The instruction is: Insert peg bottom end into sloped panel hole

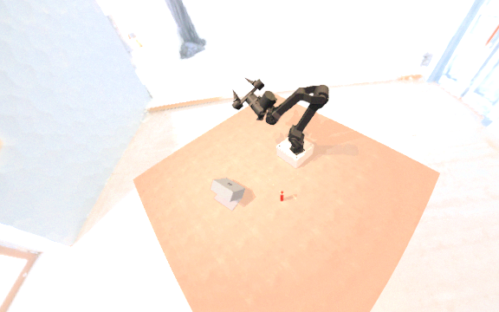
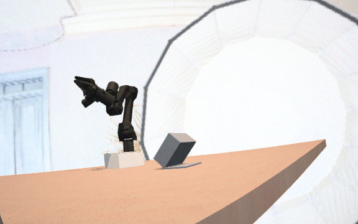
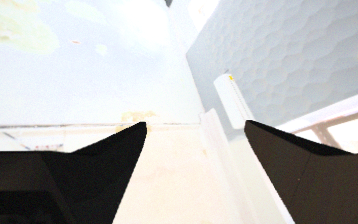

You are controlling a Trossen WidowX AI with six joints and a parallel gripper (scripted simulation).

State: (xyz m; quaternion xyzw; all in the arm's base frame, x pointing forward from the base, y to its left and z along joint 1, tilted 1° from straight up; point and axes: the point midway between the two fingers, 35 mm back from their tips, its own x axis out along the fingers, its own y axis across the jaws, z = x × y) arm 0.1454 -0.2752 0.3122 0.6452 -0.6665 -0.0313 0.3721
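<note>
Now: the peg 80 mm ahead of my gripper tip, 470 mm to the left of it and 350 mm below it. The rest, counted from my gripper tip: thin grey foot plate 300 mm ahead, 310 mm to the left, 410 mm below; grey sloped panel 280 mm ahead, 300 mm to the left, 350 mm below.
</note>
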